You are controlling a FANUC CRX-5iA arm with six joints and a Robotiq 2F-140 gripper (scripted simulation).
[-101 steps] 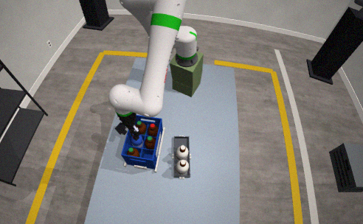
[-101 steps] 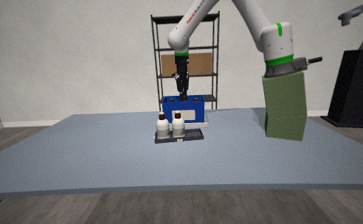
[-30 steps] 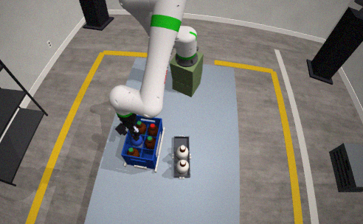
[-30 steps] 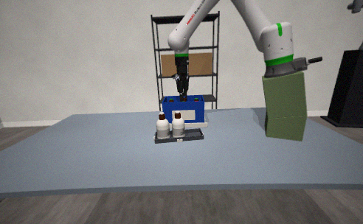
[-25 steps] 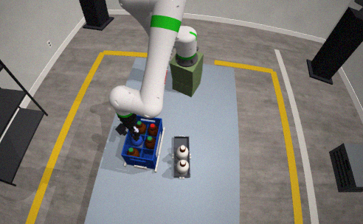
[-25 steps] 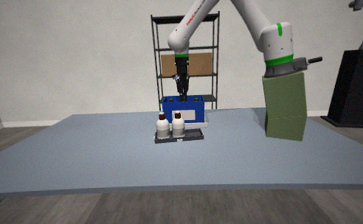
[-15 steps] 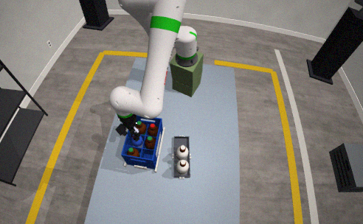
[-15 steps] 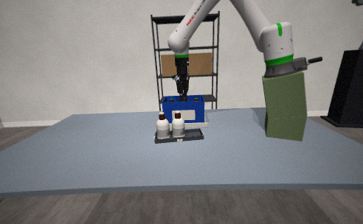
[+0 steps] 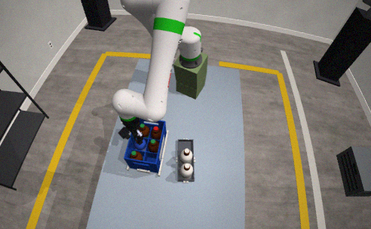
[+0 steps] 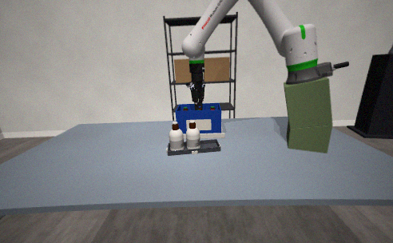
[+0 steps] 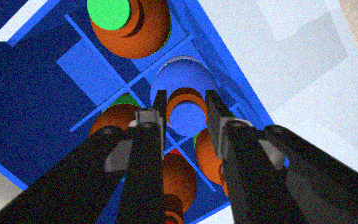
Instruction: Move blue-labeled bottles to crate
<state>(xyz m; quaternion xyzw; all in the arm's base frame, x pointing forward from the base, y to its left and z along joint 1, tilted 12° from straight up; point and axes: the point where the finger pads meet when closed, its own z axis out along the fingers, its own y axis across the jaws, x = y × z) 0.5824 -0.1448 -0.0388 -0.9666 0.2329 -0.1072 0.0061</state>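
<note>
Now: the blue-labeled bottle 80 mm below my hand. The rest, counted from my hand: blue crate: 80 mm below, 40 mm to the left, 10 mm behind.
</note>
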